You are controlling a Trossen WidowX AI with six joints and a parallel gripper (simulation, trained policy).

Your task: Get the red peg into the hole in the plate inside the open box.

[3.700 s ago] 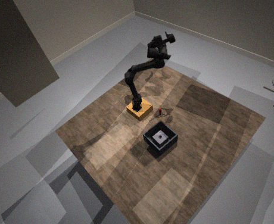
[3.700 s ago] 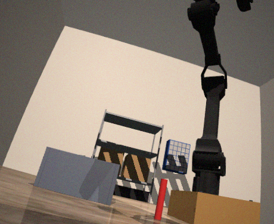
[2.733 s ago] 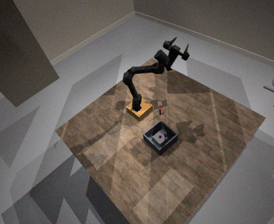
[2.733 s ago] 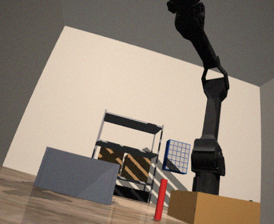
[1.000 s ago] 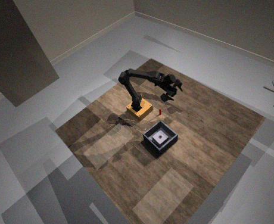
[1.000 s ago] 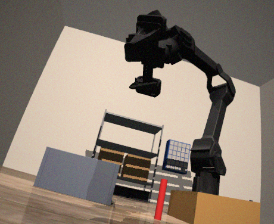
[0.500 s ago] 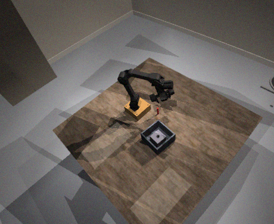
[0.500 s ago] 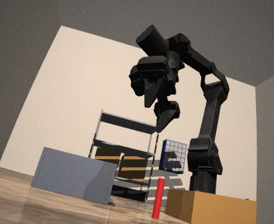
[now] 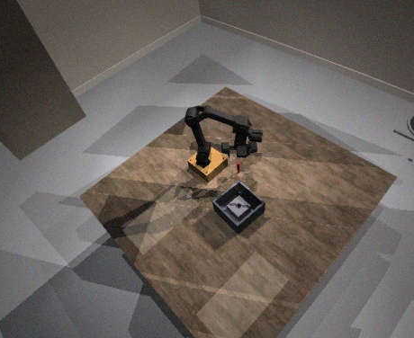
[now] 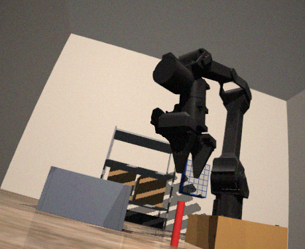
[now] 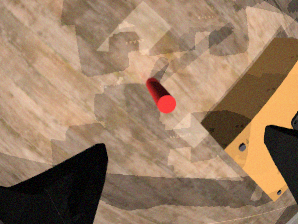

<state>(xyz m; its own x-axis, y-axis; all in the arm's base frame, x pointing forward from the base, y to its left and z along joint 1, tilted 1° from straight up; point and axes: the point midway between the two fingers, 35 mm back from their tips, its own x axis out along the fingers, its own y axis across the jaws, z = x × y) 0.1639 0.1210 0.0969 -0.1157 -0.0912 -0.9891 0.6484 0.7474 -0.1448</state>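
Now: gripper tip 90 mm above the red peg. Also, from my gripper tip: plate: 200 mm to the right, 180 mm ahead, 90 mm below; grey box: 200 mm to the right, 180 mm ahead, 100 mm below.
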